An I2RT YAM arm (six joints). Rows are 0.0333 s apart.
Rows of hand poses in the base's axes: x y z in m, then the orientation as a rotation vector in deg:
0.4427 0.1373 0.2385 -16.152 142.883 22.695
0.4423 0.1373 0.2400 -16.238 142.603 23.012
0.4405 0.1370 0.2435 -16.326 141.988 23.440
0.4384 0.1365 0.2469 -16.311 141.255 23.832
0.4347 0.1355 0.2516 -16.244 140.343 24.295
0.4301 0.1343 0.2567 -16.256 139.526 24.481
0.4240 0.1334 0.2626 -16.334 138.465 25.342
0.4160 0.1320 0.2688 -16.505 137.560 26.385
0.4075 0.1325 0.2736 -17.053 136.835 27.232
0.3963 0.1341 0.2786 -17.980 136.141 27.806
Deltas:
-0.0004 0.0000 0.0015 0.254 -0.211 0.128
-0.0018 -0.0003 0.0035 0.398 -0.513 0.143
-0.0021 -0.0005 0.0034 0.423 -0.630 0.057
-0.0037 -0.0010 0.0047 0.523 -0.785 0.031
-0.0046 -0.0012 0.0051 0.295 -0.753 0.021
-0.0061 -0.0009 0.0059 0.798 -0.847 0.240
-0.0080 -0.0014 0.0062 0.870 -0.655 0.368
-0.0085 0.0005 0.0048 0.597 -0.536 0.598
-0.0112 0.0016 0.0050 0.301 -0.582 0.799

